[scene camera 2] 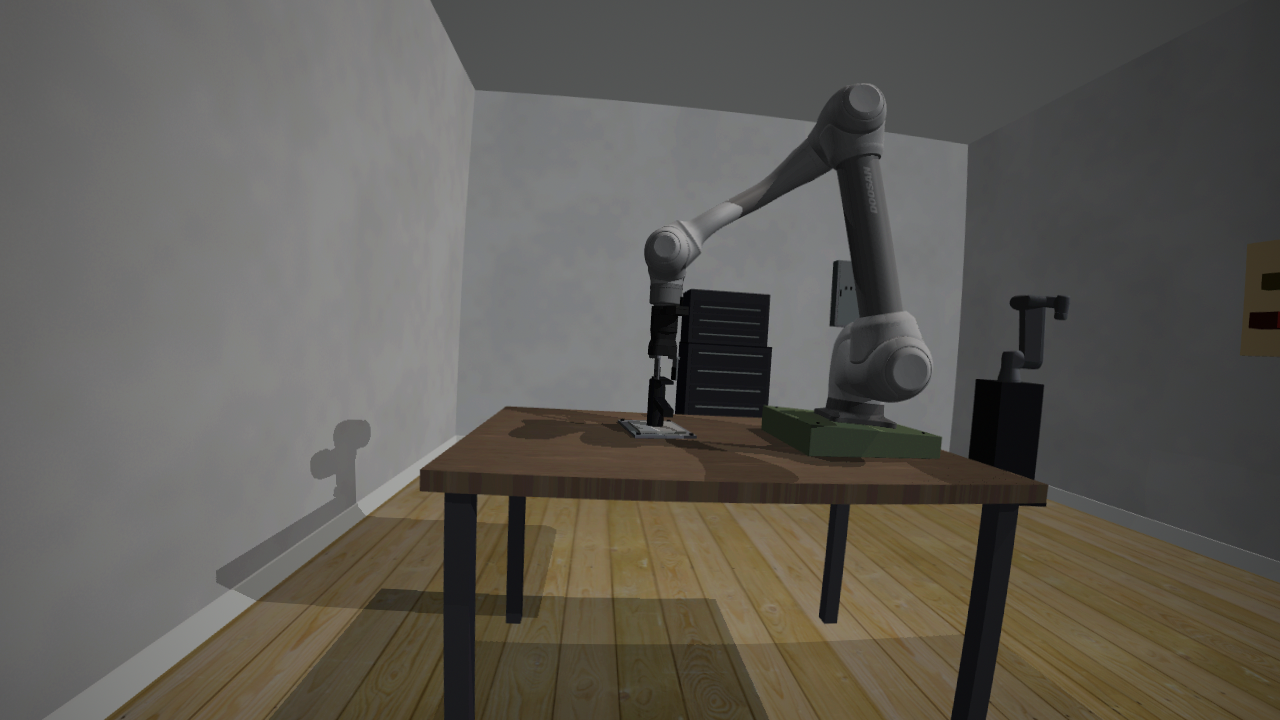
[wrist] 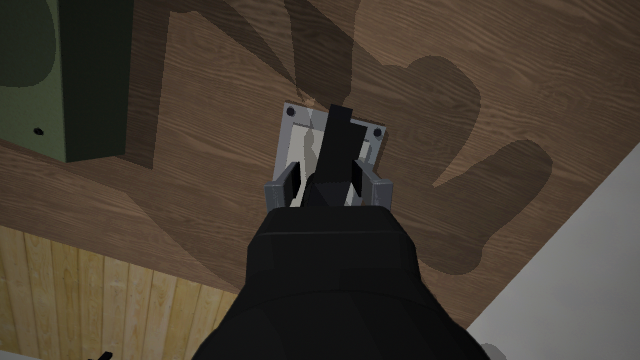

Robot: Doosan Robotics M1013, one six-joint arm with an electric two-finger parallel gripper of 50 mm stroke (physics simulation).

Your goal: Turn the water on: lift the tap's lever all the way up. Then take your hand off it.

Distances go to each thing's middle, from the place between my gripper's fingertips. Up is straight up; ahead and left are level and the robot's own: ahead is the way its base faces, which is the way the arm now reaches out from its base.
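Looking at the grey base plate (wrist: 292, 114), I find my gripper 14 cm above it and 5 cm to the left of it, while still 2 cm short of it.
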